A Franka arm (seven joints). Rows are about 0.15 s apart.
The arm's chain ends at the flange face. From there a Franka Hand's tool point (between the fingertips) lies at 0.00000 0.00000 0.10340 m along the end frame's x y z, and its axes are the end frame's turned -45 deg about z.
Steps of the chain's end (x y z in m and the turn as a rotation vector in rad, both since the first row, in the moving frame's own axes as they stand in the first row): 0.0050, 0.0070, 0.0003, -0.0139, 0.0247, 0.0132; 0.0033, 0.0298, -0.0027, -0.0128, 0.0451, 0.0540; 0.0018, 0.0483, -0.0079, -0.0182, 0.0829, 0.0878; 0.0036, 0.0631, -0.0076, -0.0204, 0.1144, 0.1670; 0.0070, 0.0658, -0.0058, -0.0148, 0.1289, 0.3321; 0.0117, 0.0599, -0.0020, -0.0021, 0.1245, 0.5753; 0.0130, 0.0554, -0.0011, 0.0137, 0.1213, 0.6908; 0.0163, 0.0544, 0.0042, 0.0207, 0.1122, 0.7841
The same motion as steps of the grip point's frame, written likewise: -0.0006, 0.0113, 0.0003, -0.0273, 0.0076, 0.0132; -0.0165, 0.0277, -0.0028, -0.0409, 0.0228, 0.0540; -0.0285, 0.0430, -0.0083, -0.0715, 0.0457, 0.0878; -0.0361, 0.0575, -0.0083, -0.0953, 0.0665, 0.1670; -0.0351, 0.0631, -0.0067, -0.1016, 0.0807, 0.3321; -0.0282, 0.0619, -0.0028, -0.0895, 0.0865, 0.5753; -0.0235, 0.0589, -0.0018, -0.0761, 0.0955, 0.6908; -0.0207, 0.0596, 0.0036, -0.0647, 0.0940, 0.7841
